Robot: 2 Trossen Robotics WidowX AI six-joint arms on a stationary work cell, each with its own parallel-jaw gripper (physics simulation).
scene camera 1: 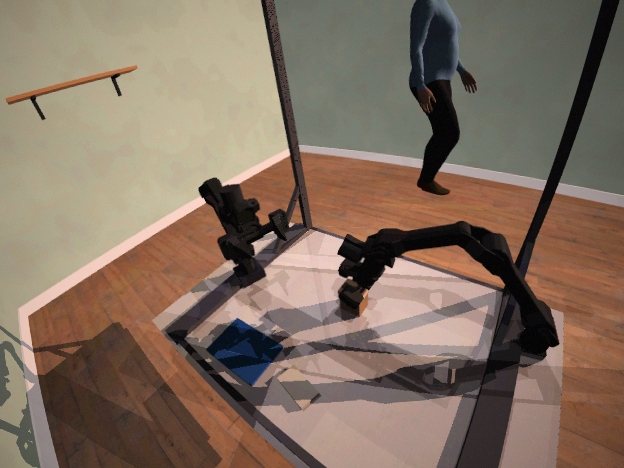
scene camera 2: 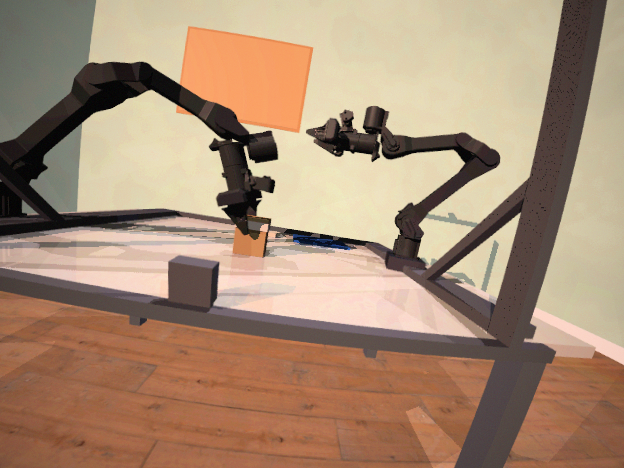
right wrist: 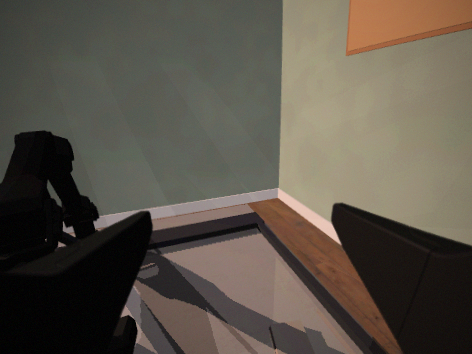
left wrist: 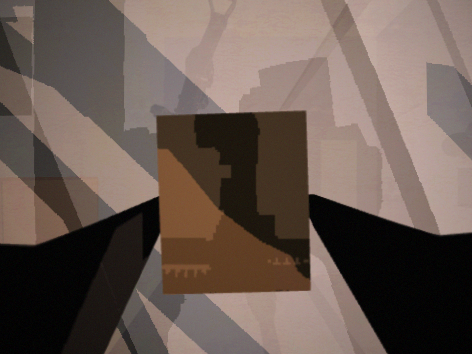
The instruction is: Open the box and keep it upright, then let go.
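Pixels of known places: left gripper, fingertip midpoint: (scene camera 2: pixel 250 231) (left wrist: pixel 238 201); right gripper, fingertip midpoint: (scene camera 1: pixel 269 247) (scene camera 2: pixel 310 136) (right wrist: pixel 242 216); left arm's base, link origin: (scene camera 1: pixel 532 344); right arm's base, link origin: (scene camera 1: pixel 247 268) (scene camera 2: pixel 405 256).
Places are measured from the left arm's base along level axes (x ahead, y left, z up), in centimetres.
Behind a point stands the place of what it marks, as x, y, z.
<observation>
The orange-brown box (scene camera 1: pixel 346 308) @(55.3, 4.6, -0.5) (scene camera 2: pixel 246 246) @(52.8, -1.0, 0.1) (left wrist: pixel 190 210) stands upright on the white table (scene camera 2: pixel 322 307) @(65.3, -25.8, -2.0). Its lid looks down; no gap shows between lid and body. My left gripper (scene camera 2: pixel 250 232) @(53.2, 1.7, 3.4) (left wrist: pixel 238 201) @(53.2, 1.7, 3.4) is open and points down over the box. Its fingers straddle the top, one on each side, with the tips hidden behind the lid's edges in the left wrist view; whether they touch it I cannot tell. My right gripper (scene camera 2: pixel 311 136) @(66.8, 18.4, 33.4) (right wrist: pixel 242 216) @(66.8, 18.4, 33.4) is open and empty, raised well above the table, far from the box.
A flat blue square (scene camera 1: pixel 245 347) @(78.7, 29.9, -1.2) (scene camera 2: pixel 320 241) @(79.0, 28.3, -1.2) and a small pale flat piece (scene camera 1: pixel 298 387) @(57.0, 33.7, -0.5) lie on the table. A dark grey block (scene camera 2: pixel 190 282) @(48.1, -28.8, 1.4) sits at the near table edge. Upright frame posts (scene camera 1: pixel 284 90) @(89.6, -33.3, 60.4) (scene camera 2: pixel 549 151) @(89.5, -33.9, 24.5) rise at the table's corners. A person (scene camera 1: pixel 441 45) stands beyond the table.
</observation>
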